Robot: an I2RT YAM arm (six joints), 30 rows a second.
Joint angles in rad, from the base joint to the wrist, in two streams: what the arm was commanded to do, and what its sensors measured. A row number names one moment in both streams.
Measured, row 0:
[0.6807, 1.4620, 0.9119, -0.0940, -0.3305, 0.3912]
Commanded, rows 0 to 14:
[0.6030, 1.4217, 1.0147, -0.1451, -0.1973, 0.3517]
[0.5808, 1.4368, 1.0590, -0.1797, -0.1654, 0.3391]
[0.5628, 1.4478, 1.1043, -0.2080, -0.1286, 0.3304]
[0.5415, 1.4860, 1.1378, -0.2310, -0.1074, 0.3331]
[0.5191, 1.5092, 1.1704, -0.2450, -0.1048, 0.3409]
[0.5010, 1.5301, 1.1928, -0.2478, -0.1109, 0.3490]
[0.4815, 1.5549, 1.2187, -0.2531, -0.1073, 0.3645]
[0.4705, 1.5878, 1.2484, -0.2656, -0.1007, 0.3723]
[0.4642, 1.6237, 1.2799, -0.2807, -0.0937, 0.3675]
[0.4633, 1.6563, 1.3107, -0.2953, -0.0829, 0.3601]
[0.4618, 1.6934, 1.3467, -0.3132, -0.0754, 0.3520]
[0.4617, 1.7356, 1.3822, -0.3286, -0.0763, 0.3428]
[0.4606, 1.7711, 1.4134, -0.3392, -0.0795, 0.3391]
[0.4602, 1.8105, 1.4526, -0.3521, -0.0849, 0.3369]
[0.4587, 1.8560, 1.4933, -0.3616, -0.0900, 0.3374]
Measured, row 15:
[0.4572, 1.7824, 1.4132, -0.2775, -0.1154, 0.3504]
